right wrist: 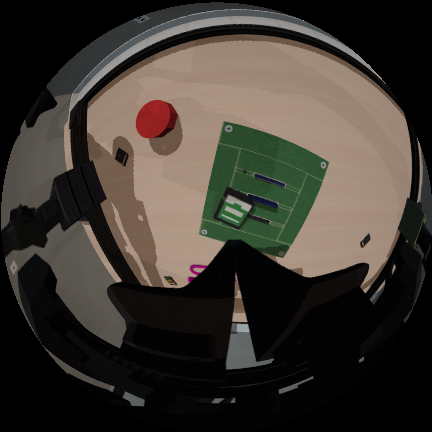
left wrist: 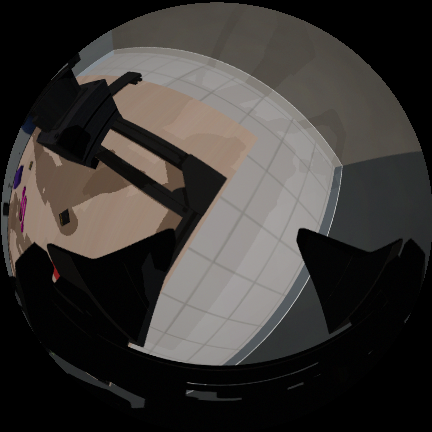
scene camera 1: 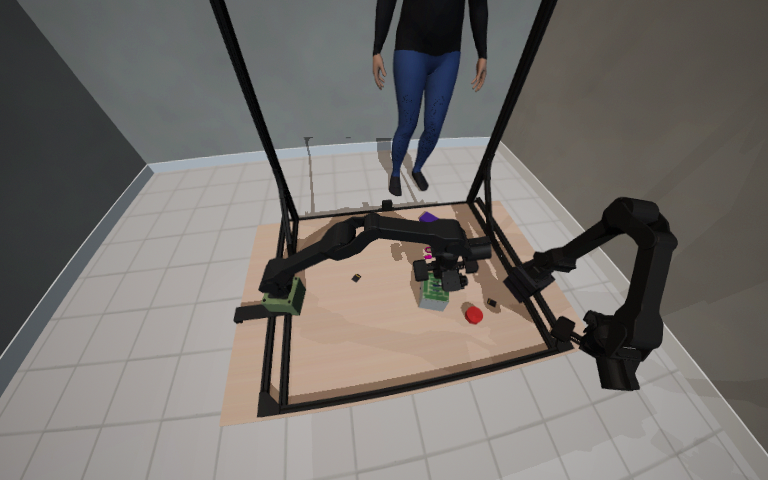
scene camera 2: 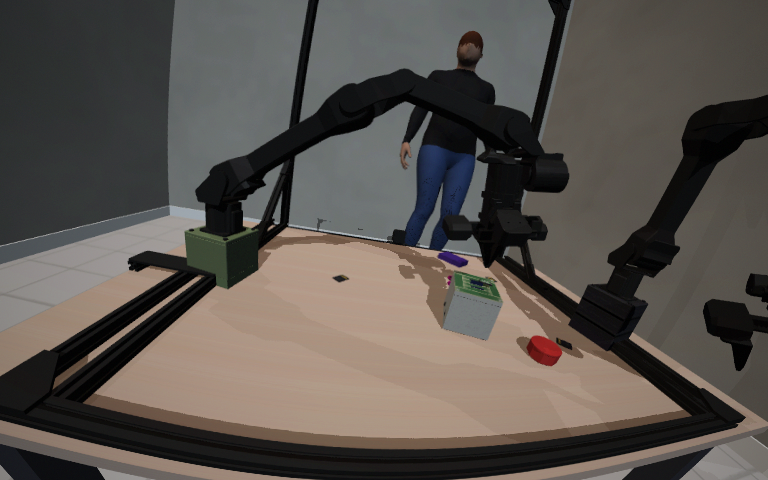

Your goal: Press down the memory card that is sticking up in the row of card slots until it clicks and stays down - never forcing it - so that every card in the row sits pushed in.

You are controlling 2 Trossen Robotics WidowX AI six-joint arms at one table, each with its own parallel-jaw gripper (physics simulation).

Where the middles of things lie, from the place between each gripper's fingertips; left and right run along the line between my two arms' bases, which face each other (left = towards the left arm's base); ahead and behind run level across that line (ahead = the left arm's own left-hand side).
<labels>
My right hand is 10 mm short of the green-and-white memory card [right wrist: 235, 206] and 30 mm above it. Round my right hand: red round button [scene camera 2: 543, 350]: 110 mm ahead, 110 mm to the left, 110 mm below.
The red round button lies 250 mm to the right of my left hand, 170 mm behind it and 110 mm below it. Round my left hand: green-and-white memory card: 360 mm to the right, 260 mm behind, 30 mm below.
</labels>
